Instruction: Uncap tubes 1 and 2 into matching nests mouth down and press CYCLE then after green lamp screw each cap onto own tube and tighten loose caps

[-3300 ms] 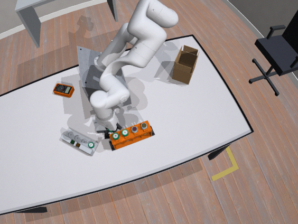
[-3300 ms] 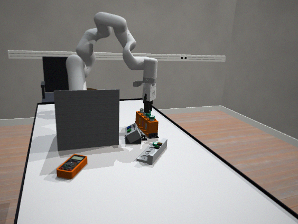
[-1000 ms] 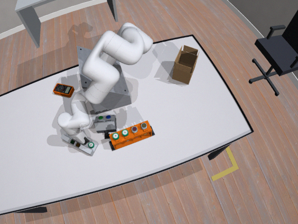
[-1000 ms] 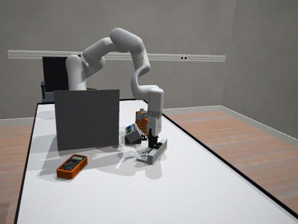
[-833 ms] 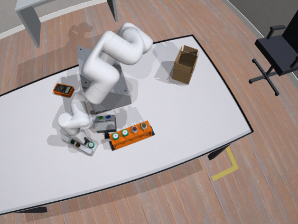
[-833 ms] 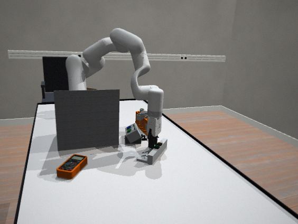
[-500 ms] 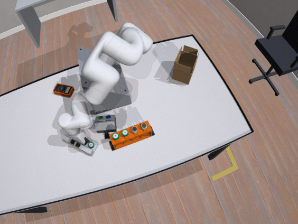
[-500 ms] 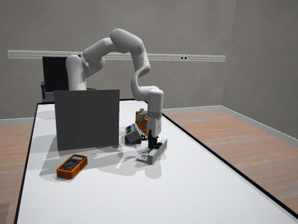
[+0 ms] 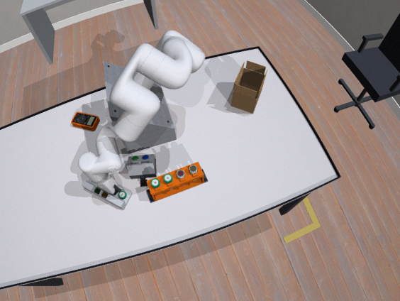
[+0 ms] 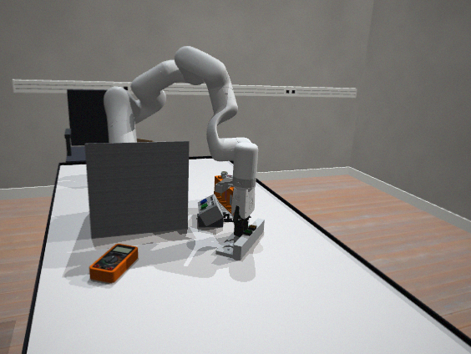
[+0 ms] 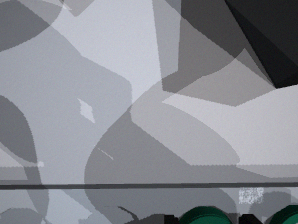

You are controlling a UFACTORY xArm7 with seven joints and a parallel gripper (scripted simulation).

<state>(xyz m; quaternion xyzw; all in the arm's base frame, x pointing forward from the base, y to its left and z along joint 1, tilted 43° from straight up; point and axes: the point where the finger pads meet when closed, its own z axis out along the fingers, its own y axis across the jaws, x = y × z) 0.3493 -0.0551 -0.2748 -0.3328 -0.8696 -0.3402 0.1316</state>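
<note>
My gripper is now 8 cm past the blue key, 18 cm to the right of it and 3 cm below it. Round my hand: orange multimeter (41 cm behind, 9 cm to the right, 2 cm below); green key (9 cm behind, 14 cm to the left, 3 cm above); grey key housing (7 cm behind, 16 cm to the left, 2 cm above).
</note>
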